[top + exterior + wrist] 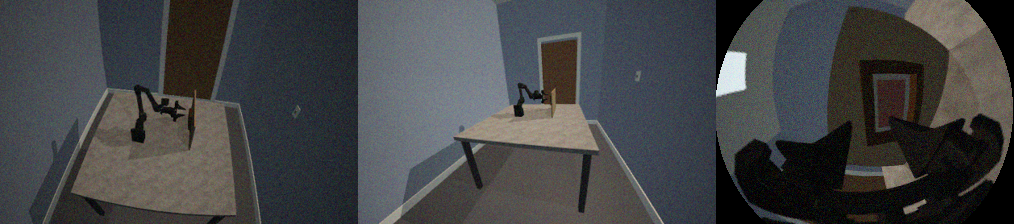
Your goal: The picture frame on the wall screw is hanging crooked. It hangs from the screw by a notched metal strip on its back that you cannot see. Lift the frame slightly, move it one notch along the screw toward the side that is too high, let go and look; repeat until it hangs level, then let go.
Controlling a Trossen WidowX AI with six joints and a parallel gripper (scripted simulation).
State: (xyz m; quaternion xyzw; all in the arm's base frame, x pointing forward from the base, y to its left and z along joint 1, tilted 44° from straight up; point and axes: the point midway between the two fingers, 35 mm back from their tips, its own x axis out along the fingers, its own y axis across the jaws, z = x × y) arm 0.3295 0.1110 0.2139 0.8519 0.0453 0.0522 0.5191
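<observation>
Right now the picture frame is 60 mm ahead of my gripper tip, 50 mm below it and 10 mm to the right of it. Round my gripper tip: wall panel 70 mm below, 70 mm ahead.
</observation>
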